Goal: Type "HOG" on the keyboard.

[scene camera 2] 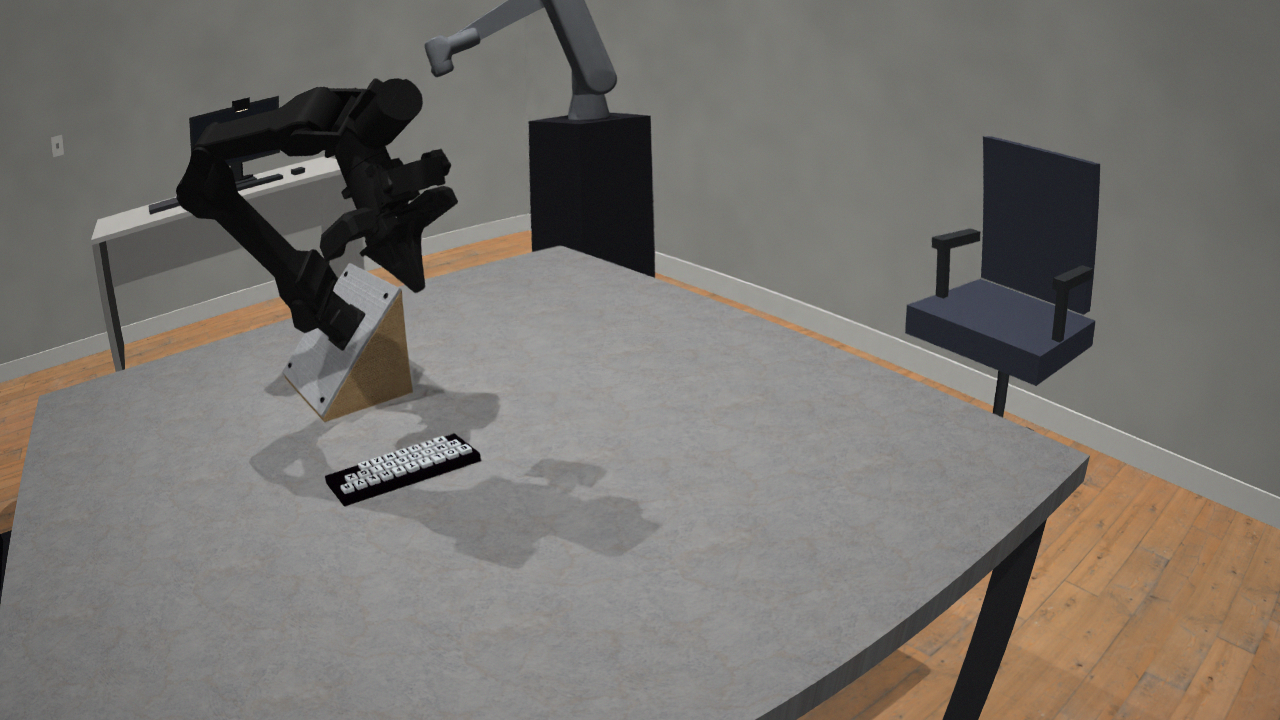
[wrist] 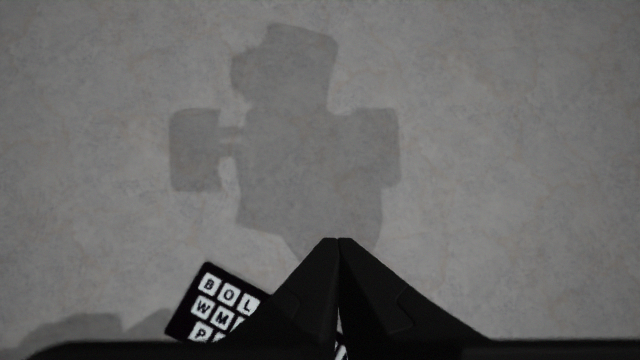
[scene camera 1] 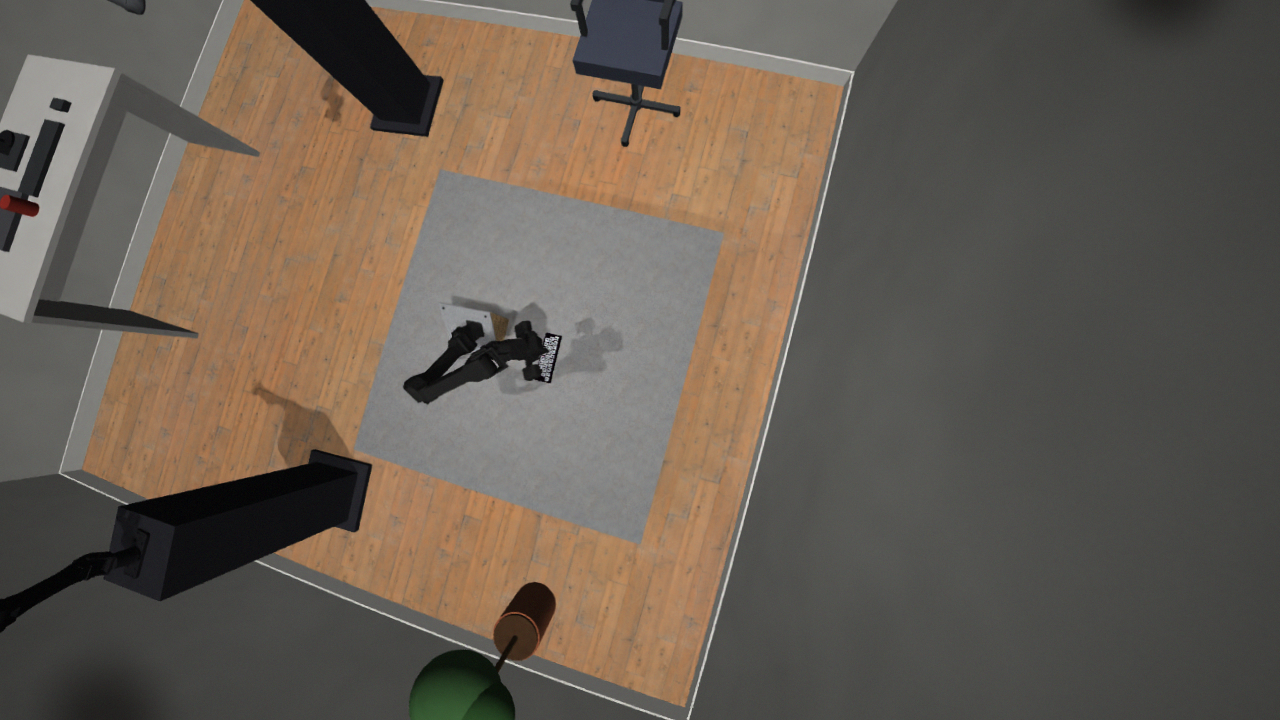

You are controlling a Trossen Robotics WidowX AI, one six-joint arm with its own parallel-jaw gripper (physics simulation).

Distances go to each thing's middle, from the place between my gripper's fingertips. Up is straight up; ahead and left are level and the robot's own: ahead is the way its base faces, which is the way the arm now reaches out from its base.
Scene:
My gripper is now 80 mm past the black keyboard [scene camera 2: 334, 480], 20 mm to the left of it and 230 mm above it.

